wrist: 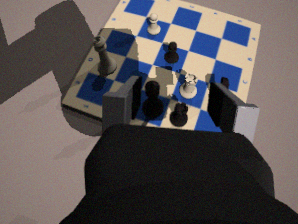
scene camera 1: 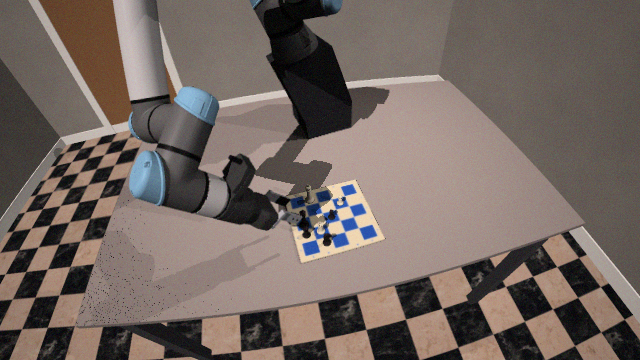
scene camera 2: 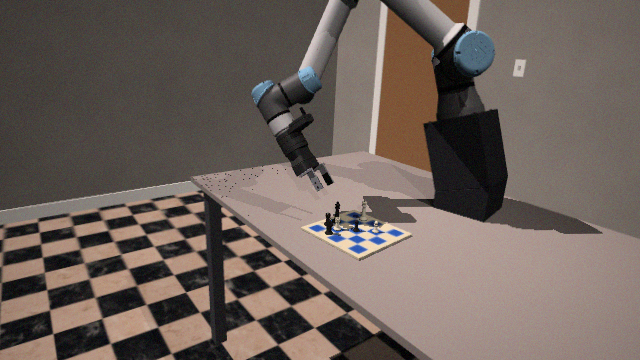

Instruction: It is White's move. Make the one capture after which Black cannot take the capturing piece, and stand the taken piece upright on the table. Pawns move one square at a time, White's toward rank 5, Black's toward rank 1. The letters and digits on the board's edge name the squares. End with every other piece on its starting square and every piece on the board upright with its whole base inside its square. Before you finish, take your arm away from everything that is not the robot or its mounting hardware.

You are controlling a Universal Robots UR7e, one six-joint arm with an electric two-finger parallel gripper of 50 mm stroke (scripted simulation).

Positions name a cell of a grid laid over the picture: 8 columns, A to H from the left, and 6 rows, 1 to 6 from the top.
Labels:
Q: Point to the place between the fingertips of my gripper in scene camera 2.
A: E4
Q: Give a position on a blue-and-cream chessboard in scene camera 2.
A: E5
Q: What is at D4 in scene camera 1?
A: My gripper.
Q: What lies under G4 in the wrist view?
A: My gripper.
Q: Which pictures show the blue-and-cream chessboard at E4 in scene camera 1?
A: The wrist view, scene camera 1 and scene camera 2: all of them.

